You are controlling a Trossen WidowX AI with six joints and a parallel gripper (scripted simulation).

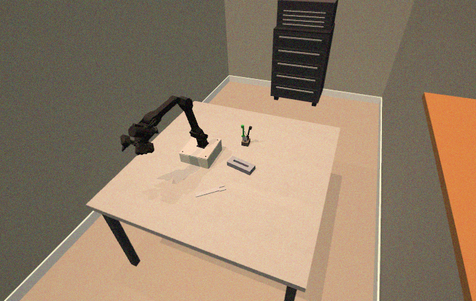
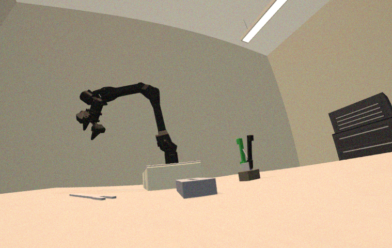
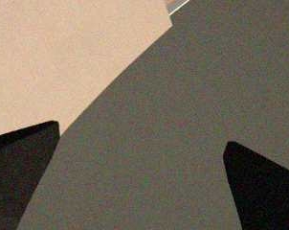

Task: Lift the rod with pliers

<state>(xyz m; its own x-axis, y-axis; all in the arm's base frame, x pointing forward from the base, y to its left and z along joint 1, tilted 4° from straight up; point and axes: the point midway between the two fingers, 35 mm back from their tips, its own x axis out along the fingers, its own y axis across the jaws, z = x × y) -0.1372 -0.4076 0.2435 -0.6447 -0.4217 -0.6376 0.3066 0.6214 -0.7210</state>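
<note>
My gripper tip is now 670 mm to the right of the grey release lever, 380 mm short of it and 180 mm above it. From my gripper tip the other things lie so: orange rod (460 mm ahead, 430 mm to the left, 270 mm below); grey channel block (460 mm ahead, 430 mm to the left, 260 mm below); flat grey tool (420 mm ahead, 280 mm below, 180 mm to the left).
</note>
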